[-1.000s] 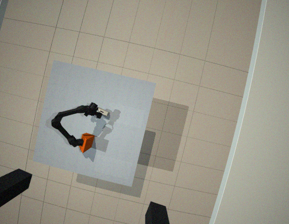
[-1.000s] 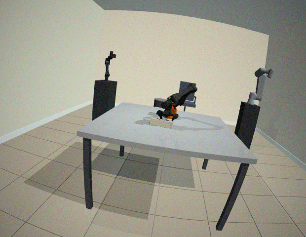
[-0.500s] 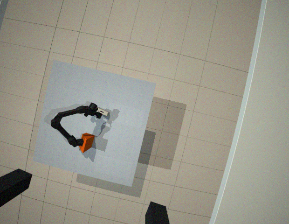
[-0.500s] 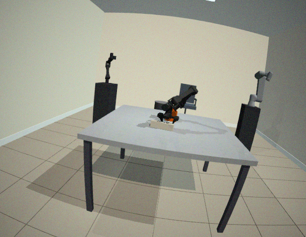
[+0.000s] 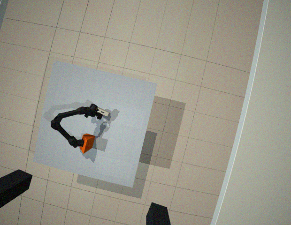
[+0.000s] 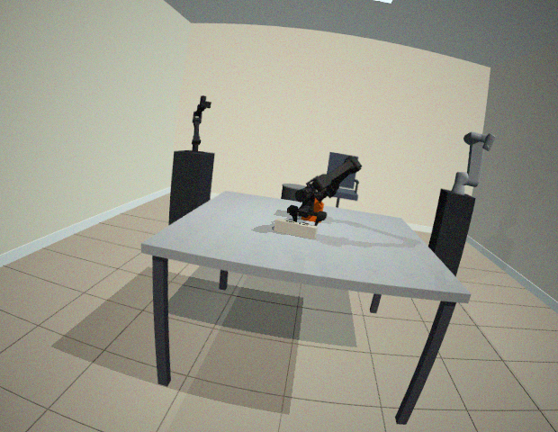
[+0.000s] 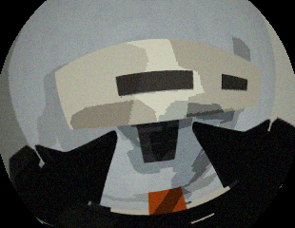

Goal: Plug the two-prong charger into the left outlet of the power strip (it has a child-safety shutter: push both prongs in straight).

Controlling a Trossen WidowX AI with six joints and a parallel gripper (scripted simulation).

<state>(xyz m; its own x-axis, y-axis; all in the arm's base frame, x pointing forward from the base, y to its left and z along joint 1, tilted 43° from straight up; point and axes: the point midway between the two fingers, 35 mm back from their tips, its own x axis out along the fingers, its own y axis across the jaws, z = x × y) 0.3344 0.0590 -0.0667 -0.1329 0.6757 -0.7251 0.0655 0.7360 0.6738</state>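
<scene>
The dark two-prong charger lies 20 mm ahead of my gripper tip and 10 mm above it.
</scene>
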